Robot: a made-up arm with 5 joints. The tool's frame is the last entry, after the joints.
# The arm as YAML. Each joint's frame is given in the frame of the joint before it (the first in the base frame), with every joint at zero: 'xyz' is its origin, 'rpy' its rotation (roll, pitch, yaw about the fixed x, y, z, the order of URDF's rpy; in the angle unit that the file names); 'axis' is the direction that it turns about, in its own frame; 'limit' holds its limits. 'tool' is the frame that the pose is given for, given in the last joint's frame.
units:
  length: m
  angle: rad
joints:
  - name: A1
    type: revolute
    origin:
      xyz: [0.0, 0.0, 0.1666]
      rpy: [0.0, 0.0, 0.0]
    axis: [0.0, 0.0, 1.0]
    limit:
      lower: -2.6
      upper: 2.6
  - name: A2
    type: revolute
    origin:
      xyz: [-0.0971, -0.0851, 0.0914]
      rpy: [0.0, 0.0, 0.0]
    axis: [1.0, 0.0, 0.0]
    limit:
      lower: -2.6
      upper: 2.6
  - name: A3
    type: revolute
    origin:
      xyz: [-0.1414, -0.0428, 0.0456]
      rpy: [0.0, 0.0, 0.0]
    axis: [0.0, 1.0, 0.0]
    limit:
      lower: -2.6
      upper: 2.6
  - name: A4
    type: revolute
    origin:
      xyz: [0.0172, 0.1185, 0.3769]
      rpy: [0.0, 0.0, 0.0]
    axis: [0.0, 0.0, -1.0]
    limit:
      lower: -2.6
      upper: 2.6
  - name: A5
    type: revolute
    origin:
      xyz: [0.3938, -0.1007, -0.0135]
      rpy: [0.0, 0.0, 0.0]
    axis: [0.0, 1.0, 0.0]
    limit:
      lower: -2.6
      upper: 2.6
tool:
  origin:
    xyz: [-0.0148, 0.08, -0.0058]
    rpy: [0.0, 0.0, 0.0]
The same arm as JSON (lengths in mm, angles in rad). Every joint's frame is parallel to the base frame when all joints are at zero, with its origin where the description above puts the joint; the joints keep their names.
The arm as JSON. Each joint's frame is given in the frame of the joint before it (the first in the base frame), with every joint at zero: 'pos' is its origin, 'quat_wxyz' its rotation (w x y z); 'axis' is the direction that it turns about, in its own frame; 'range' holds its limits. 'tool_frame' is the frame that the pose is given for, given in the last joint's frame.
{
  "length_unit": "mm",
  "angle_unit": "rad",
  "joints": [
    {
      "joint": "A1",
      "pos": [
        0.0,
        0.0,
        166.6
      ],
      "quat_wxyz": [
        1.0,
        0.0,
        0.0,
        0.0
      ],
      "axis": "+z",
      "range": [
        -2.6,
        2.6
      ]
    },
    {
      "joint": "A2",
      "pos": [
        -97.1,
        -85.1,
        91.4
      ],
      "quat_wxyz": [
        1.0,
        0.0,
        0.0,
        0.0
      ],
      "axis": "+x",
      "range": [
        -2.6,
        2.6
      ]
    },
    {
      "joint": "A3",
      "pos": [
        -141.4,
        -42.8,
        45.6
      ],
      "quat_wxyz": [
        1.0,
        0.0,
        0.0,
        0.0
      ],
      "axis": "+y",
      "range": [
        -2.6,
        2.6
      ]
    },
    {
      "joint": "A4",
      "pos": [
        17.2,
        118.5,
        376.9
      ],
      "quat_wxyz": [
        1.0,
        0.0,
        0.0,
        0.0
      ],
      "axis": "-z",
      "range": [
        -2.6,
        2.6
      ]
    },
    {
      "joint": "A5",
      "pos": [
        393.8,
        -100.7,
        -13.5
      ],
      "quat_wxyz": [
        1.0,
        0.0,
        0.0,
        0.0
      ],
      "axis": "+y",
      "range": [
        -2.6,
        2.6
      ]
    }
  ],
  "tool_frame": {
    "pos": [
      -14.8,
      80.0,
      -5.8
    ],
    "quat_wxyz": [
      1.0,
      0.0,
      0.0,
      0.0
    ]
  }
}

